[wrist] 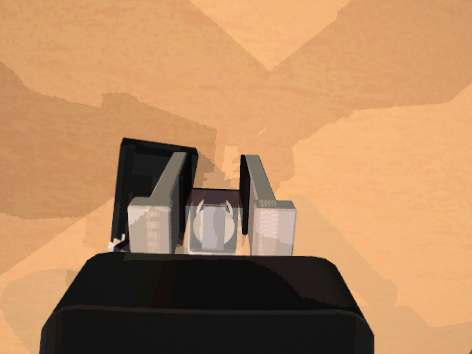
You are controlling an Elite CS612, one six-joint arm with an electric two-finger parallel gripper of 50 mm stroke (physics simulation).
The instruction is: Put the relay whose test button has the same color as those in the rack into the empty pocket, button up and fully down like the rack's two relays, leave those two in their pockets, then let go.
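Places are measured from the arm's base along level axes (x ahead, y left, z up), in metres.
Pixels of known places: gripper, between the fingertips: [215, 177].
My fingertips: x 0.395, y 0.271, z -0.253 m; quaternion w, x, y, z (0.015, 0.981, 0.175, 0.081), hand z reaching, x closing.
Note:
Behind a point stands the place of what it marks.
The gripper [215, 197] @(z -0.253, x 0.395, y 0.271 m) is shut on a relay with a clear, see-through housing [212, 227] @(z -0.220, x 0.393, y 0.262 m). The relay sits between the two black finger pads, in the lower middle of the wrist view. A pale round shape and a grey block show through its housing. The colour of its test button cannot be made out. The black rack [120, 187] @(z -0.264, x 0.358, y 0.249 m) shows beyond and to the left of the left finger, partly hidden by that finger and the gripper body. The rack's two relays and its empty pocket cannot be clearly made out.
A small whitish piece [117, 245] @(z -0.250, x 0.365, y 0.228 m) shows at the rack's lower end, beside the left finger; what it is cannot be told. The wood-coloured table top [380, 165] @(z -0.278, x 0.487, y 0.301 m) lies below, with broad shadows across it. The black gripper body hides the bottom of the view.

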